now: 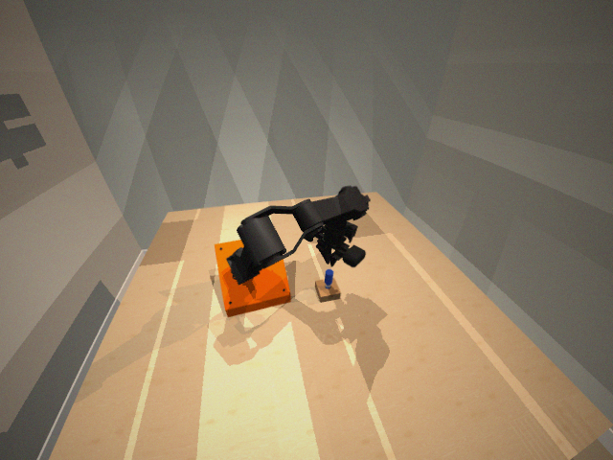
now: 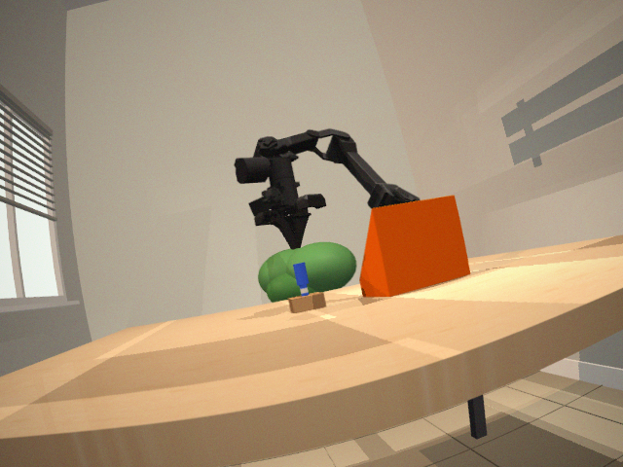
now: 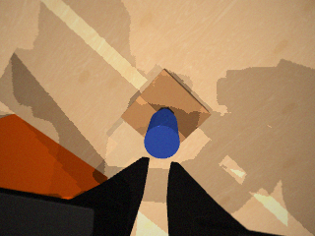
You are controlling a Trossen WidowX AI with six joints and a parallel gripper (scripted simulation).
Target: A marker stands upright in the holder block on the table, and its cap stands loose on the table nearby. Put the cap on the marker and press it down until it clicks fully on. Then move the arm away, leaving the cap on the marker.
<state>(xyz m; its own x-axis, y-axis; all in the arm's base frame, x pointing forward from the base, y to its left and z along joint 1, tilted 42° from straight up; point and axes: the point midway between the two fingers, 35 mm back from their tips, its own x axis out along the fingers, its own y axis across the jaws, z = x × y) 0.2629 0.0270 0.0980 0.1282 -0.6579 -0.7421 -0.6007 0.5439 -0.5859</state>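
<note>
The blue cap is 6 cm below my gripper tip. Also, from my gripper tip: wooden holder block: 12 cm below.
</note>
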